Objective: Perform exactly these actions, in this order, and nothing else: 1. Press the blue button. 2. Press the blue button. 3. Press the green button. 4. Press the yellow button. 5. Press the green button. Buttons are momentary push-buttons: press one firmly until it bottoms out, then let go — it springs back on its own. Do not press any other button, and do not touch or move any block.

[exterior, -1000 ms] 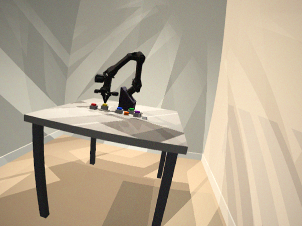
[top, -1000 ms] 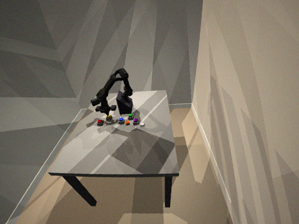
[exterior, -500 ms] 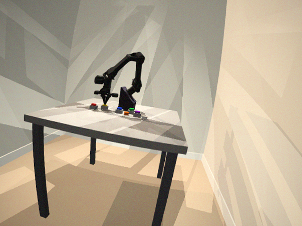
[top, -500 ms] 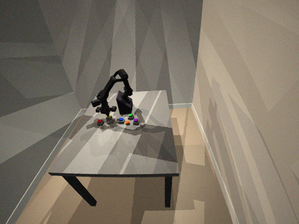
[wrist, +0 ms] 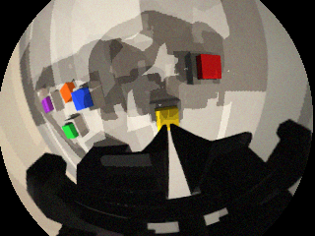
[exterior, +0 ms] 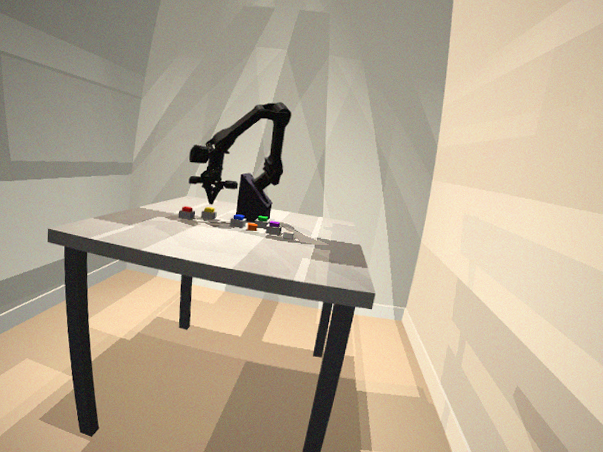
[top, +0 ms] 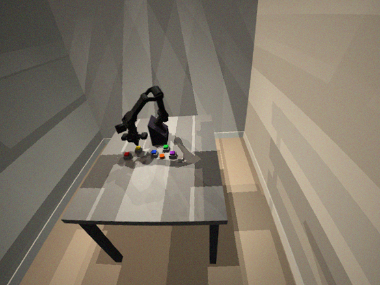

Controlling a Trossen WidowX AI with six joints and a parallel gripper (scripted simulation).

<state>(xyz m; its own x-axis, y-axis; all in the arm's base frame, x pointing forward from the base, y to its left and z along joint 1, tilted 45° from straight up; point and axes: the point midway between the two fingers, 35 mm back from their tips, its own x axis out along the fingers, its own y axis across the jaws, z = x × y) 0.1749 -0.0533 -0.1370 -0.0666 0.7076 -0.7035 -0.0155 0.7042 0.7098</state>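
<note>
Now: the yellow button 2 cm below my gripper tip. From my gripper tip the other things lie so: blue button 13 cm to the left, 5 cm ahead, 2 cm below; then green button 21 cm to the left, 2 cm below; then red button 7 cm to the right, 7 cm ahead, 2 cm below.
</note>
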